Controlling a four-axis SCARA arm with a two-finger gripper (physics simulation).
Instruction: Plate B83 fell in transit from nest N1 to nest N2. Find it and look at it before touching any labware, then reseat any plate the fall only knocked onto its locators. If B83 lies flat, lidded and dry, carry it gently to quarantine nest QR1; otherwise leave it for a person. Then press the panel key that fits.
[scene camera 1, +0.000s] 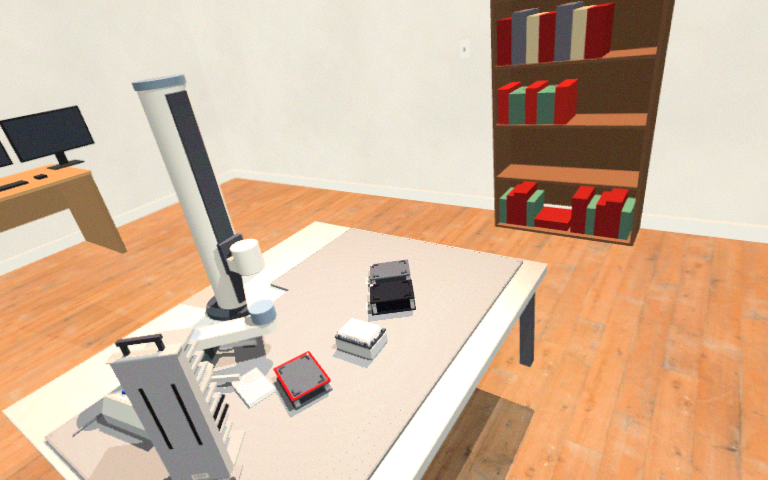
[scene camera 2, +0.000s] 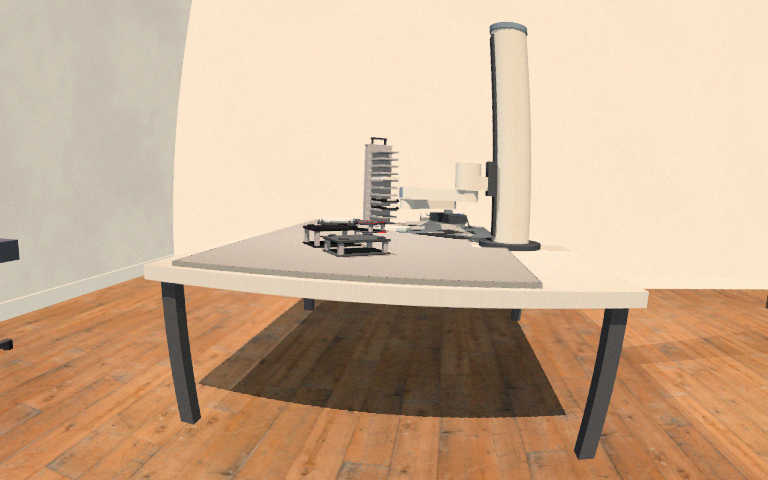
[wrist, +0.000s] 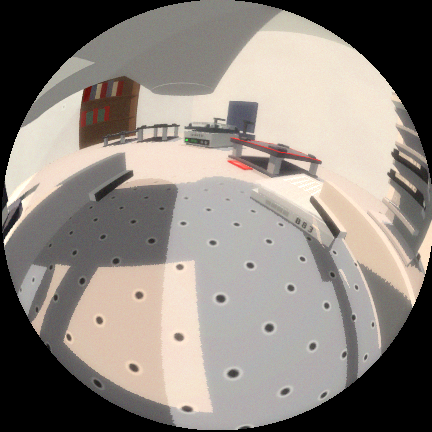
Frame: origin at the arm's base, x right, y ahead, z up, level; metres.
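Where they show: gripper, fingertip midpoint: (scene camera 1: 248, 358) (scene camera 2: 415, 225) (wrist: 221, 169); arm's base, link origin: (scene camera 1: 238, 302) (scene camera 2: 509, 246).
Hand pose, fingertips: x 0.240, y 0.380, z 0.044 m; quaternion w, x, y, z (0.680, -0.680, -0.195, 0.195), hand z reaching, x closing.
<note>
Things, the pixels of their top centre, and the offset from my fingertips. "pt": a spot on its surface instead.
- red-rimmed nest, top centre: (wrist: 281, 144) (scene camera 1: 300, 372) (scene camera 2: 363, 220) dx -0.023, dy +0.225, dz +0.015 m
- white plate, top centre: (wrist: 213, 122) (scene camera 1: 359, 328) (scene camera 2: 337, 217) dx -0.246, dy +0.284, dz +0.038 m
- black nest, top centre: (scene camera 2: 331, 224) (scene camera 1: 391, 289) (wrist: 159, 123) dx -0.489, dy +0.248, dz +0.033 m
- grey nest, top centre: (scene camera 2: 356, 235) (scene camera 1: 389, 267) (wrist: 122, 130) dx -0.635, dy +0.139, dz +0.020 m
- pale sloped unit, top centre: (scene camera 1: 133, 399) (scene camera 2: 443, 210) dx +0.303, dy -0.117, dz +0.053 m
- red marking, surface spot: (wrist: 240, 164) pt dx -0.058, dy +0.134, dz -0.029 m
My gripper (wrist: 221, 169) is open and empty, low over the perforated mat. The white plate B83 (scene camera 1: 253, 387) (wrist: 285, 210) lies on the mat beside the red-rimmed nest (scene camera 1: 301, 375) (wrist: 275, 150). It looks flat. In the wrist view its B83 label faces the camera and the right finger covers part of its right end. Pale well rows show on top; I cannot tell whether a lid is on or whether it is dry. The shaker (scene camera 1: 362, 346) (wrist: 202, 139), with a green display, carries a white plate (scene camera 1: 360, 330); its exact seating is unclear.
A black nest (scene camera 1: 391, 291) (scene camera 2: 331, 227) and a grey nest (scene camera 1: 389, 270) (scene camera 2: 356, 240) stand farther along the mat. A tall plate rack (scene camera 1: 155, 396) (scene camera 2: 368, 181) stands near the gripper and partly hides a pale sloped unit (scene camera 1: 116, 416) behind it. A red marking (wrist: 240, 164) lies by the red-rimmed nest.
</note>
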